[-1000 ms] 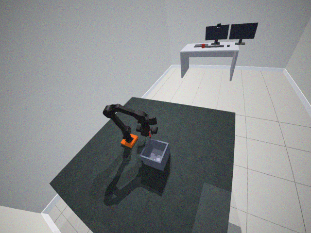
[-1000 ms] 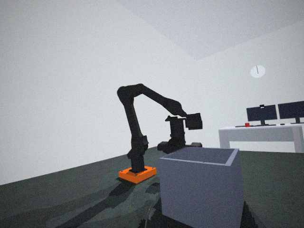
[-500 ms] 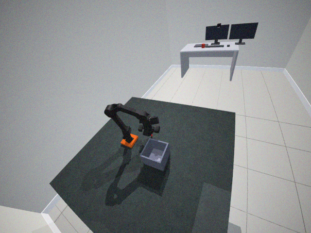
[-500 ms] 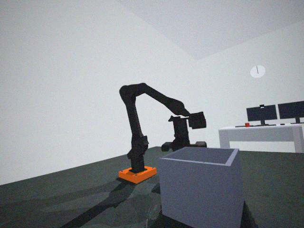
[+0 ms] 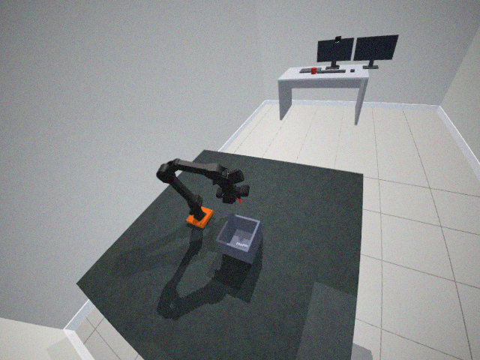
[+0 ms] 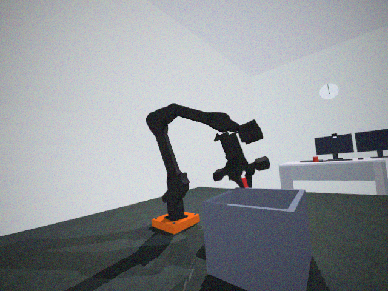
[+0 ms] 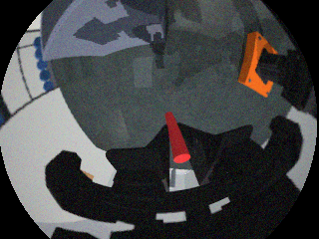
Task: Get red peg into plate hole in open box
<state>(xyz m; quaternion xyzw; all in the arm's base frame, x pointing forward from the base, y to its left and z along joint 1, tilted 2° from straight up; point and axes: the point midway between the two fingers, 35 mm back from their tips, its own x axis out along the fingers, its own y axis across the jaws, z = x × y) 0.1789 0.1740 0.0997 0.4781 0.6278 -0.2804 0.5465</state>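
Now: gripper tip 180 mm to the left of the plate, 150 mm short of it and 50 mm above it. Also, from my gripper tip: red peg (10 mm to the right, 10 mm above).
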